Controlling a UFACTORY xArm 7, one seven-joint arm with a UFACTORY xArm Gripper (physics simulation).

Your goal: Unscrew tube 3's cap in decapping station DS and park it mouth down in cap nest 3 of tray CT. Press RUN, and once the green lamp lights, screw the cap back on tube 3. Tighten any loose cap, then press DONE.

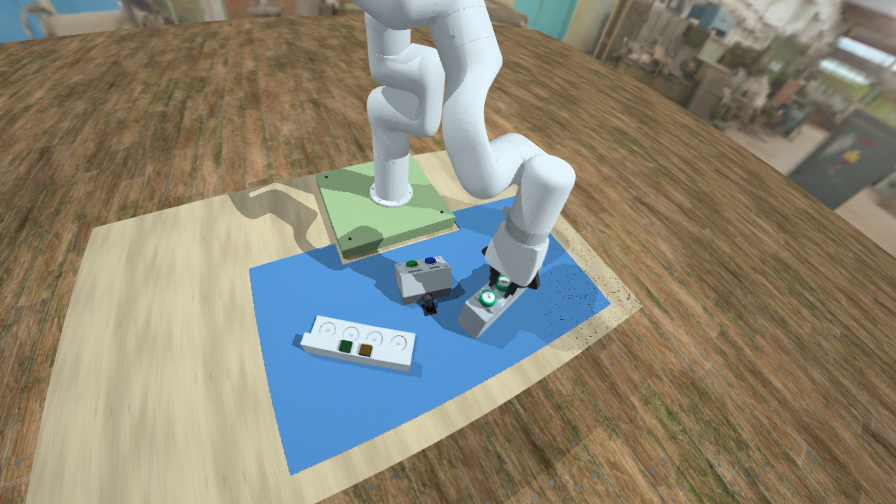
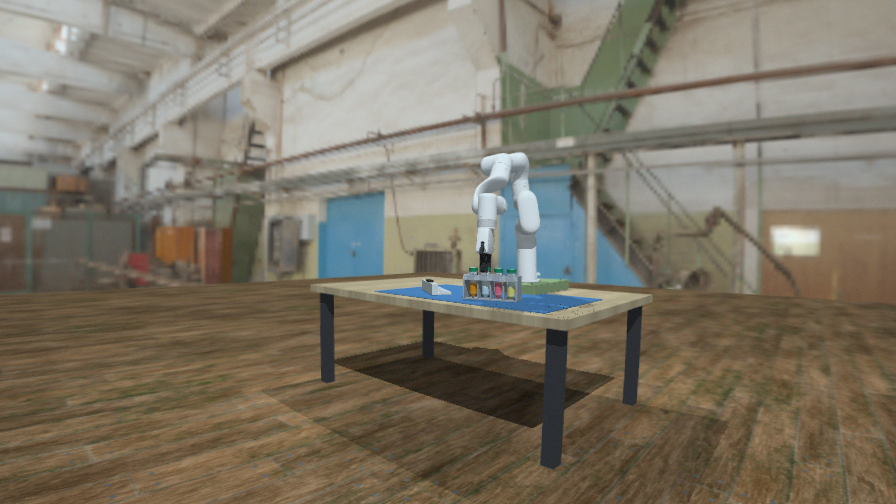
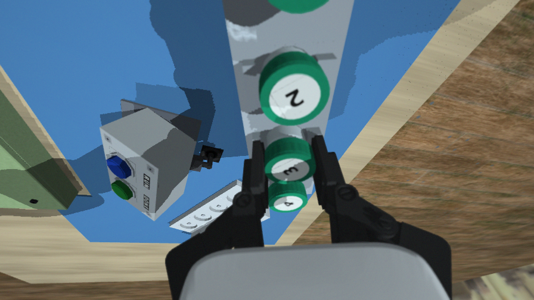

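Note:
The grey decapping station DS (image 1: 474, 321) (image 3: 320, 31) holds a row of tubes with green caps. My gripper (image 1: 503, 285) (image 2: 484, 269) (image 3: 287, 151) points down at the station and is shut on tube 3's cap (image 3: 290, 159), with one finger against each side. The cap sits upright over its place in the row, number up; its thread is hidden. The cap of tube 4 (image 1: 488, 297) (image 3: 288, 197) and the cap of tube 2 (image 3: 295, 90) sit on either side. White tray CT (image 1: 391, 358) shows four empty cap nests, a dark green lamp (image 1: 345, 345) and a dull amber lamp (image 1: 365, 349).
A grey button box (image 1: 426, 286) (image 3: 172, 172) with a blue button (image 1: 430, 260) (image 3: 119, 167) beside the RUN label and a green button (image 1: 411, 263) (image 3: 121, 189) stands between station and robot base. A small black fixture (image 1: 429, 306) (image 3: 211, 154) is beside it.

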